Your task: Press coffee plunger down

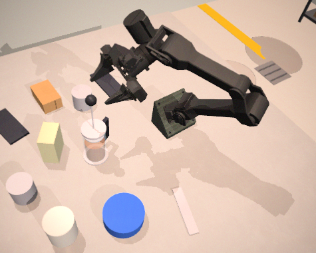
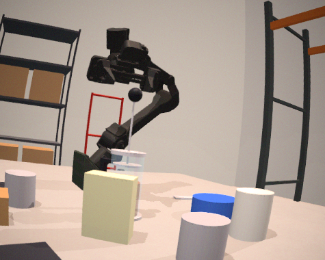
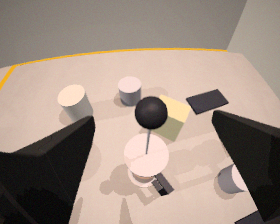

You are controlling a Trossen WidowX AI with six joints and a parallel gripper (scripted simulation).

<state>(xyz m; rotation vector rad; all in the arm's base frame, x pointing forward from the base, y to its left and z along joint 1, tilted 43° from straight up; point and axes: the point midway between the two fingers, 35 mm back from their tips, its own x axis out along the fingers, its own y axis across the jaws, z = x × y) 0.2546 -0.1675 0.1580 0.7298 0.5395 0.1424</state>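
The coffee press lies 16 cm below my gripper tip, 1 cm to the right of it and 1 cm ahead of it. Also, from my gripper tip: orange box (31 cm to the right, 26 cm below, 6 cm ahead); blue disc (26 cm below, 23 cm to the left, 6 cm ahead); pale yellow box (23 cm below, 13 cm ahead, 8 cm to the right).
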